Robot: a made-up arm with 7 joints. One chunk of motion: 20 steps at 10 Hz.
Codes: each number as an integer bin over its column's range. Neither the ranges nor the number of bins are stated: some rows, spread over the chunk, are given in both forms.
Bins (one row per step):
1: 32 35 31 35 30 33
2: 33 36 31 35 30 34
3: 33 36 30 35 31 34
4: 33 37 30 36 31 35
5: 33 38 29 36 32 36
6: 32 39 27 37 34 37
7: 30 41 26 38 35 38
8: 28 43 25 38 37 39
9: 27 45 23 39 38 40
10: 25 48 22 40 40 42
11: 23 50 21 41 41 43
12: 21 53 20 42 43 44
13: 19 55 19 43 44 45
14: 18 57 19 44 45 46
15: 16 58 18 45 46 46
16: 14 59 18 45 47 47
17: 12 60 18 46 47 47
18: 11 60 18 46 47 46
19: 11 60 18 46 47 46
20: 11 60 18 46 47 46
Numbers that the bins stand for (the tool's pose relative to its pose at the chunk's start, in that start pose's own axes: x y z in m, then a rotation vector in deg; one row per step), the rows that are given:
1: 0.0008 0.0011 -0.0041 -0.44 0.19 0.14
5: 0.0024 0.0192 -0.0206 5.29 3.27 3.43
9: -0.0071 0.0614 -0.0702 22.48 12.51 7.81
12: -0.0167 0.1097 -0.0949 39.67 20.21 12.19
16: -0.0278 0.1459 -0.1114 56.86 26.37 15.48
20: -0.0325 0.1519 -0.1114 62.59 26.37 14.38
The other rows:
2: 0.0024 0.0071 -0.0041 -0.44 0.19 1.24
3: 0.0024 0.0071 -0.0124 -0.44 1.73 1.24
4: 0.0024 0.0132 -0.0124 5.29 1.73 2.33
6: 0.0008 0.0252 -0.0371 11.02 6.35 4.52
7: -0.0024 0.0373 -0.0454 16.75 7.89 5.62
8: -0.0056 0.0494 -0.0537 16.75 10.97 6.71
10: -0.0103 0.0795 -0.0784 28.21 15.59 10.00
11: -0.0135 0.0916 -0.0867 33.94 17.13 11.10
13: -0.0198 0.1217 -0.1032 45.40 21.75 13.29
14: -0.0214 0.1338 -0.1032 51.13 23.29 14.38
15: -0.0246 0.1398 -0.1114 56.86 24.83 14.38
17: -0.0310 0.1519 -0.1114 62.59 26.37 15.48
18: -0.0325 0.1519 -0.1114 62.59 26.37 14.38
19: -0.0325 0.1519 -0.1114 62.59 26.37 14.38

